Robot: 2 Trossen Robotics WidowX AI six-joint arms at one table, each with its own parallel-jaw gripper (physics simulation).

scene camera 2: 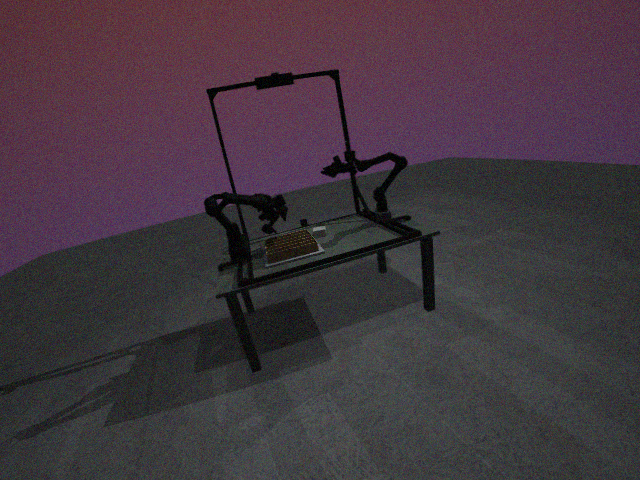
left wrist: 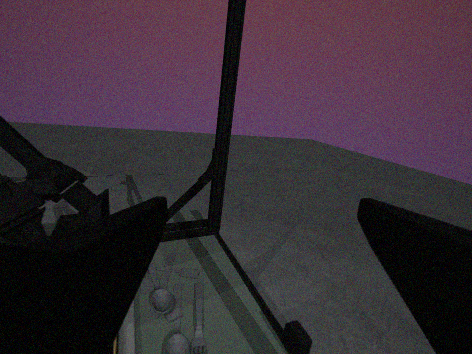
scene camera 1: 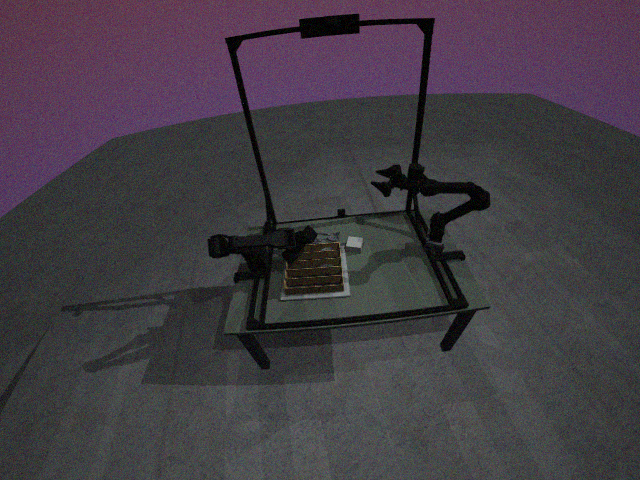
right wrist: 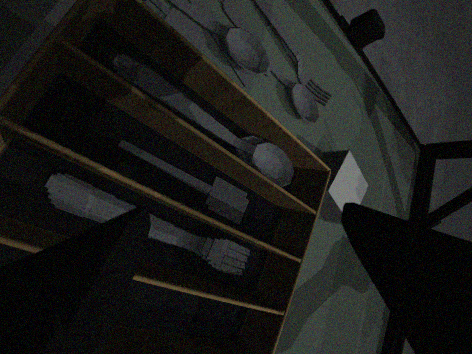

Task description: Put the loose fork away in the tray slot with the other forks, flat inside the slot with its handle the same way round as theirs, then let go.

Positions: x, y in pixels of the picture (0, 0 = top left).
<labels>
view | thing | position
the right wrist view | right gripper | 247, 214
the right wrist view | wooden cutlery tray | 71, 108
</labels>
